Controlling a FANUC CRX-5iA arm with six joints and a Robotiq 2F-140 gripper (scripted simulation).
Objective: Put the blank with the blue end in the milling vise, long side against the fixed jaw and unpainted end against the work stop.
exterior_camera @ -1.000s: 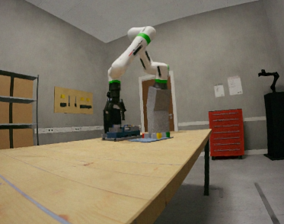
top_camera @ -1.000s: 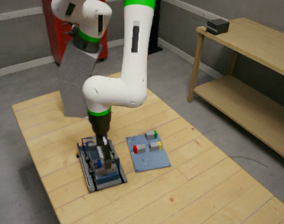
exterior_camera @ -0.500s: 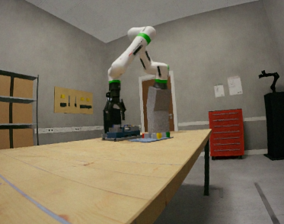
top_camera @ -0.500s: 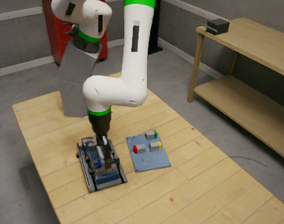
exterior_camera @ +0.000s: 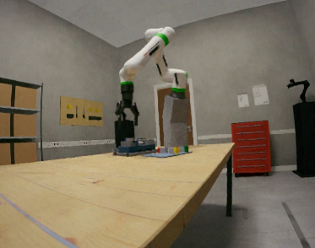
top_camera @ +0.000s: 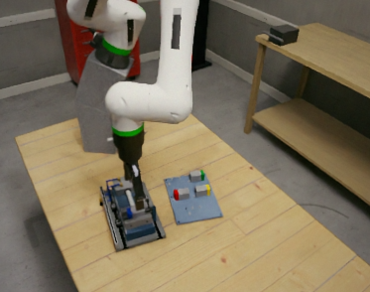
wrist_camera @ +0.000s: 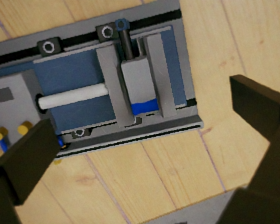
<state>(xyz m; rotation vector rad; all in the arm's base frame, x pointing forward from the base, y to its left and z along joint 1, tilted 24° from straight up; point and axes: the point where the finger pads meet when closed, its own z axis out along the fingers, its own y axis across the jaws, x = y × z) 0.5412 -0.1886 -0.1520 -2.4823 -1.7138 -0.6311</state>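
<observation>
Right now the dark work stop rod is 10 mm ahead of my hand, 50 mm to the left of it and 120 mm below it. Round my hand: red-ended blank: 20 mm behind, 230 mm to the left, 180 mm below; then light grey jaw block: 20 mm ahead, 10 mm to the right, 130 mm below; then hose-end block: 160 mm behind, 50 mm to the left, 130 mm below.
</observation>
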